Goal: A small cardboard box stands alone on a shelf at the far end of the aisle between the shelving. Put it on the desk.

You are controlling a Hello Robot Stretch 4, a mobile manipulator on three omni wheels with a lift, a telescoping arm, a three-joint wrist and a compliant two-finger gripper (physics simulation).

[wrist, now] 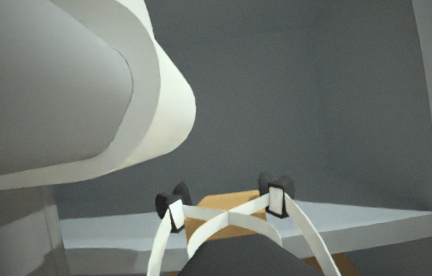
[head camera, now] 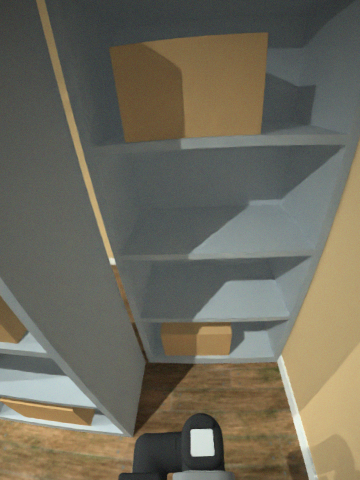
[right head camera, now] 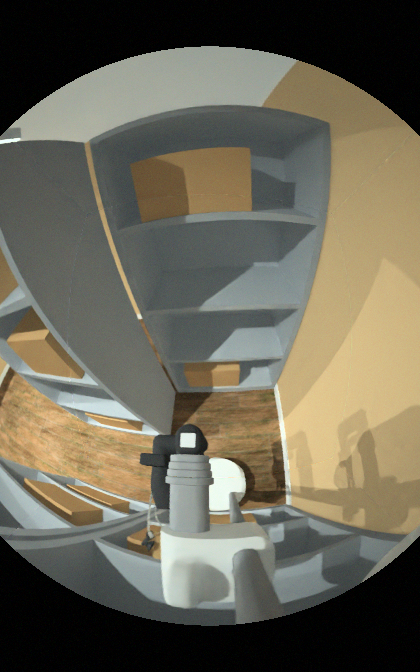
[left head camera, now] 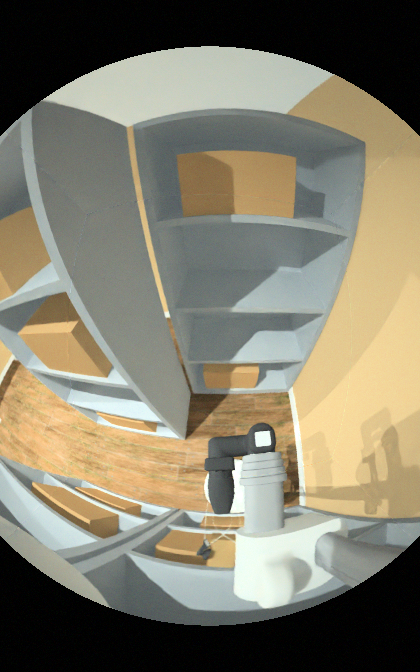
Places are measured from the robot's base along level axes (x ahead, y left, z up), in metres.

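Pixels of known places: gripper, fingertip midpoint: (wrist: 224, 192).
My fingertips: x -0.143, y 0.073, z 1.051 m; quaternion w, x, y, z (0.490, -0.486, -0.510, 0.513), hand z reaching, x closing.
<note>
Ahead of a thing's pixels: the offset from my fingertips to its middle.
The small cardboard box {dx +0.015, dy +0.004, dz -0.031 m} (wrist: 231, 199) shows low in the wrist view, held between the two black fingertips of my gripper (wrist: 224, 192). White finger strips cross in front of its near face. My gripper is shut on it. Behind it in that view is a grey-blue shelf board. The head camera shows the black wrist, while the fingers are out of its picture. In the left and right head views the wrist is turned back toward the robot's own side, with one dark fingertip visible over the nearby shelving; the arm hides much of the rest. The desk does not show.
A tall shelf unit (head camera: 215, 255) (left head camera: 250, 311) (right head camera: 225, 309) stands ahead, with a large box {dx +1.138, dy -0.096, dz +0.504 m} (head camera: 222, 85) high up and another box {dx +1.139, dy -0.074, dz -0.868 m} (head camera: 197, 340) at the bottom. A grey shelving side panel (head camera: 65, 280) is at left, a tan wall (head camera: 335, 350) at right. More boxed shelving is close to the arm.
</note>
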